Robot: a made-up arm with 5 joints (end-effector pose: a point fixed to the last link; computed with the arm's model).
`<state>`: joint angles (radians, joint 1 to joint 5).
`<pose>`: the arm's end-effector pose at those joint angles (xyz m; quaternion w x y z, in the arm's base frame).
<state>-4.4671 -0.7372 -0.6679 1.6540 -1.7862</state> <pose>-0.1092 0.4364 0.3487 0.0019 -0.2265 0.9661 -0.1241</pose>
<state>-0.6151 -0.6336 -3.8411 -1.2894 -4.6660</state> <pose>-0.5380 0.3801 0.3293 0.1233 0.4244 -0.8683 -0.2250</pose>
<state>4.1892 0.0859 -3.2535 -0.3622 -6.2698</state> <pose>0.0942 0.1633 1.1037 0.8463 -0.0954 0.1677 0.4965</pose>
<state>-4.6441 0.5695 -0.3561 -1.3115 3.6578</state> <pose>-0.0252 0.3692 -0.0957 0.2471 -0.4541 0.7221 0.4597</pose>
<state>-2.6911 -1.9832 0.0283 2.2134 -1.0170</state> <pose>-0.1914 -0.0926 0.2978 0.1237 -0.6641 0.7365 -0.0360</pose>
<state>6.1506 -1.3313 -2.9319 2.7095 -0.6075</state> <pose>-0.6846 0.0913 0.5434 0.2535 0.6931 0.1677 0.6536</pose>
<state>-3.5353 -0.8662 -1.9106 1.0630 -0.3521</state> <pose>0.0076 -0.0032 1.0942 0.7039 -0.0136 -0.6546 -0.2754</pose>
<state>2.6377 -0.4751 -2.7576 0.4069 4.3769</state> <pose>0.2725 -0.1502 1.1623 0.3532 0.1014 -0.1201 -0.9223</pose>
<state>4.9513 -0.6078 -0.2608 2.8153 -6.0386</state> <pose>0.0498 -0.2044 0.1810 0.4276 -0.3967 0.3989 0.7076</pose>
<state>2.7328 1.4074 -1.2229 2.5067 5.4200</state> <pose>-0.1727 0.0748 -0.2885 0.7842 -0.0503 0.2176 -0.5790</pose>
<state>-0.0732 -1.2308 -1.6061 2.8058 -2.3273</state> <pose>-0.1205 0.0088 0.7795 0.0145 0.4293 0.9030 0.0056</pose>
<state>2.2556 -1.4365 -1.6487 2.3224 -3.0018</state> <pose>0.1443 -0.1768 0.8141 0.1357 -0.8087 0.4554 0.3467</pose>
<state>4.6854 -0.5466 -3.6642 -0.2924 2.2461</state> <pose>0.0210 0.7763 0.5682 0.2475 -0.2165 -0.5910 -0.7366</pose>
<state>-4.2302 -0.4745 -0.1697 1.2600 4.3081</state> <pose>-0.1570 0.2999 -0.0180 0.0118 -0.4087 0.8609 -0.3028</pose>
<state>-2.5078 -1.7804 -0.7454 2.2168 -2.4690</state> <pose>-0.0256 -0.0188 0.6097 0.0936 0.9879 -0.0192 -0.1223</pose>
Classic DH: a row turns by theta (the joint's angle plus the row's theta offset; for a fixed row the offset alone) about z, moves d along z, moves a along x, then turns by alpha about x. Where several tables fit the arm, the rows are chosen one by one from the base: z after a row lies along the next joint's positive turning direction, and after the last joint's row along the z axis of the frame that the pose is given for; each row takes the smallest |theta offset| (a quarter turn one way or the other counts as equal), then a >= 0, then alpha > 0; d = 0 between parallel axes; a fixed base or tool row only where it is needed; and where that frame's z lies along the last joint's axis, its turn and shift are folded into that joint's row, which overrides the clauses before.
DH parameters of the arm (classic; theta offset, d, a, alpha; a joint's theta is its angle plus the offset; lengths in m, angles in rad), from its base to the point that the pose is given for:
joint 1: 0 0.198 0 -1.5708
joint 2: -1.3849 0 0.3083 0
joint 3: -0.4084 0 -0.5485 0
joint 4: -1.3484 0 -0.097 1.5708
joint 5: 3.1416 0.123 0 0

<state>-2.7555 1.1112 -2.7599 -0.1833 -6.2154</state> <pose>-0.8472 -0.3444 0.5691 0.7729 0.0965 -0.6013 0.1785</pose>
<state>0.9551 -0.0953 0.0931 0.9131 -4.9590</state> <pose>0.0649 0.0918 -0.1817 0.3996 0.8828 -0.1648 -0.1838</pose>
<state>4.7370 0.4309 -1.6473 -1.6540 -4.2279</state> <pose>0.0163 -0.6613 0.5218 0.2495 0.0308 0.1316 -0.9589</pose>
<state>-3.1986 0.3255 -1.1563 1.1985 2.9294</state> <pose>-0.6728 0.0384 0.0459 0.0245 0.9802 0.0762 0.1811</pose>
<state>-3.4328 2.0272 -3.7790 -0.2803 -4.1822</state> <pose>-0.7838 0.2349 0.3703 0.5251 -0.4901 -0.1928 0.6685</pose>
